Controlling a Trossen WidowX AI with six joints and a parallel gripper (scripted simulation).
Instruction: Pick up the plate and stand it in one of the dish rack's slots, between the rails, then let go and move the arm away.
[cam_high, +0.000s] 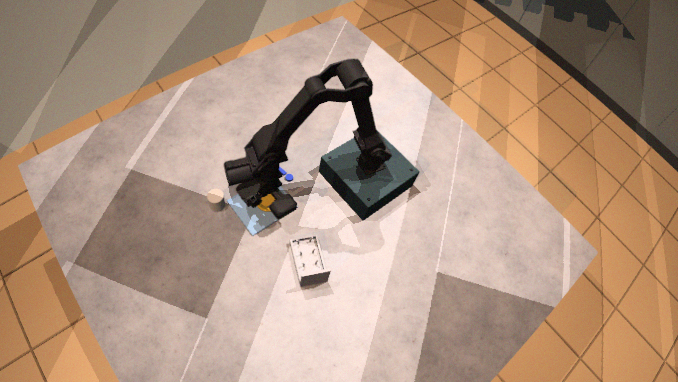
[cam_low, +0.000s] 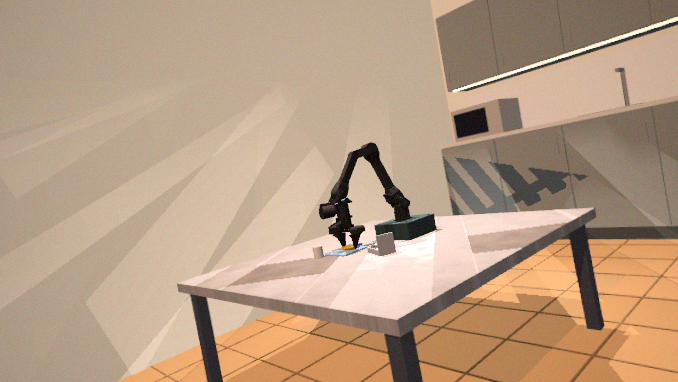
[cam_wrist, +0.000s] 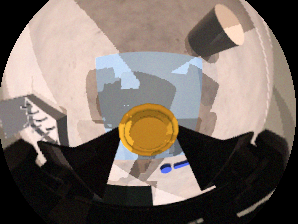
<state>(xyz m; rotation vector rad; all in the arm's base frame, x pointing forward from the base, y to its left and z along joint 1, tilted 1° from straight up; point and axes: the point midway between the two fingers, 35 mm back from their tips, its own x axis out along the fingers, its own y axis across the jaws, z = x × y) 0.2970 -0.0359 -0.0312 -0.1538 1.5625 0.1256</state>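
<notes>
Right now my gripper tip is 2 cm short of the light blue mat. From my gripper tip the other things lie so: dish rack (3 cm behind, 20 cm to the left, 2 cm above); then cream cup (13 cm ahead, 5 cm to the right, 2 cm above); then plate (1 cm above).
</notes>
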